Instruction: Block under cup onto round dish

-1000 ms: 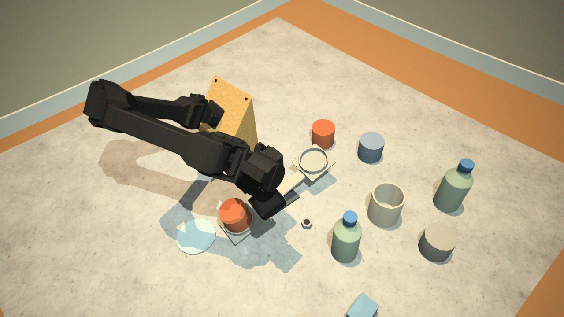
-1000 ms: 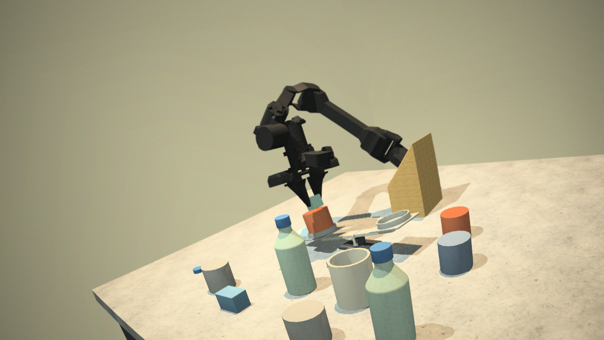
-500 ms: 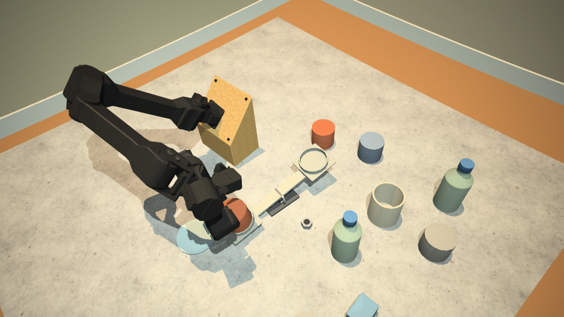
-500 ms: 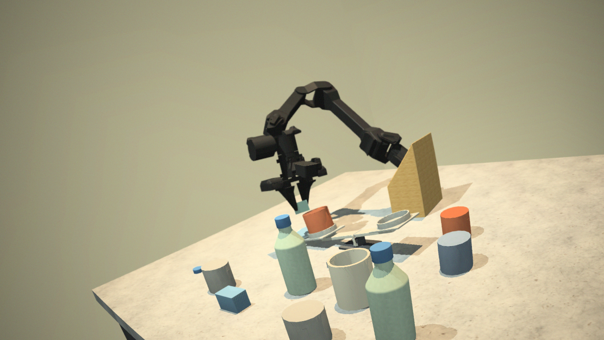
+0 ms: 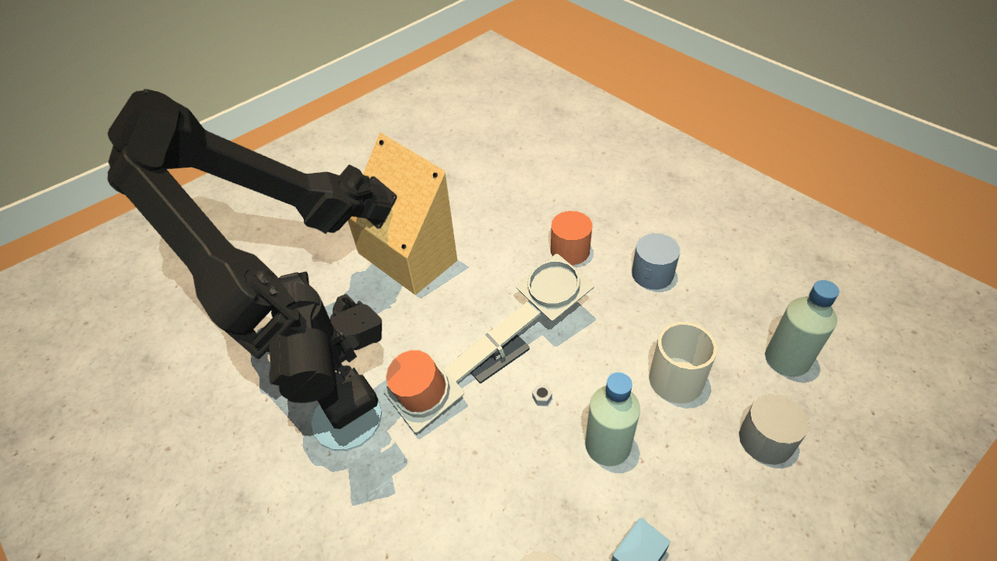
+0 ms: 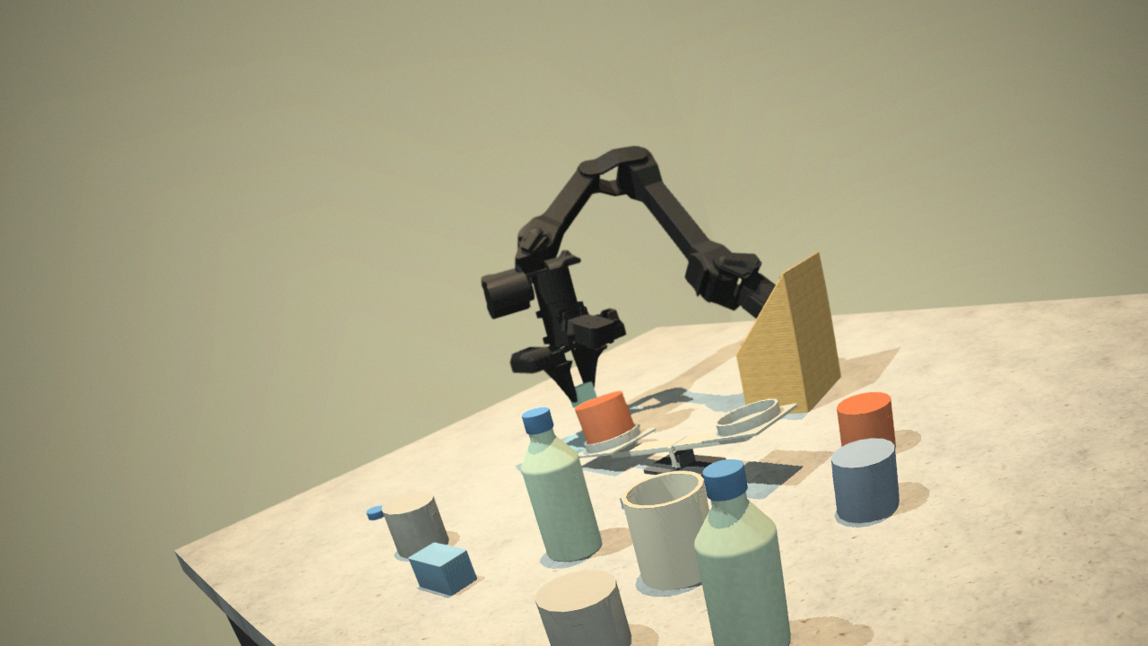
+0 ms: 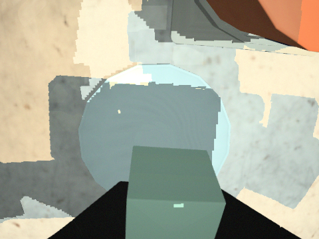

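Right now my gripper tip is 7 cm above the pale green round dish. Also, from my gripper tip: beige cup 39 cm to the left, 30 cm ahead, 3 cm below; pale green block 1 cm above; nut 23 cm to the left, 18 cm ahead, 6 cm below.
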